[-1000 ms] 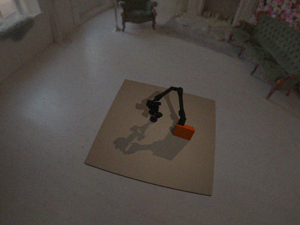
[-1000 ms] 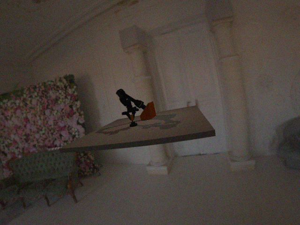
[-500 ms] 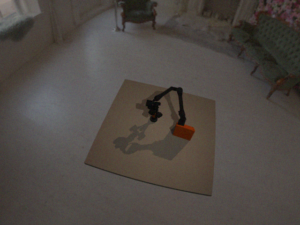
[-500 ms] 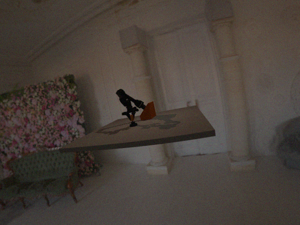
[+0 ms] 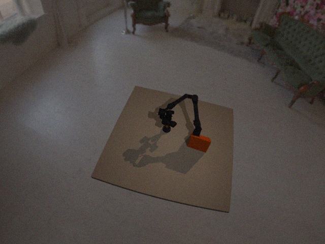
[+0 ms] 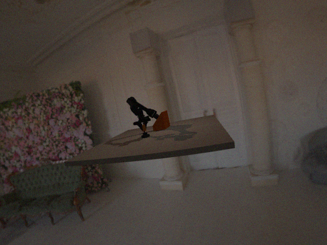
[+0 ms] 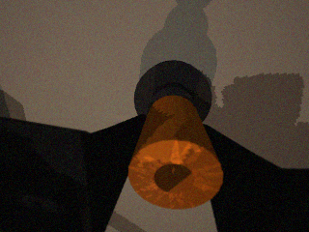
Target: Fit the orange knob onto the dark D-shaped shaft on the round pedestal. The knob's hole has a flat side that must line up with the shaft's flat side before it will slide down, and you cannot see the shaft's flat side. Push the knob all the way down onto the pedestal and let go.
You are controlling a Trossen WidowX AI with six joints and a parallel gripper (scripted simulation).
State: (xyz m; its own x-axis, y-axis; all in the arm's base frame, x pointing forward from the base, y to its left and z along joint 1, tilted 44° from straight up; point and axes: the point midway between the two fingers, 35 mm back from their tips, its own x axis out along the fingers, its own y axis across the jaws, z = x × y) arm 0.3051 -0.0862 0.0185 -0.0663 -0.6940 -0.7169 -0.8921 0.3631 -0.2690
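Right now the orange knob is 2 cm above my gripper tip. The rest, counted from my gripper tip: dark round pedestal: 4 cm below.
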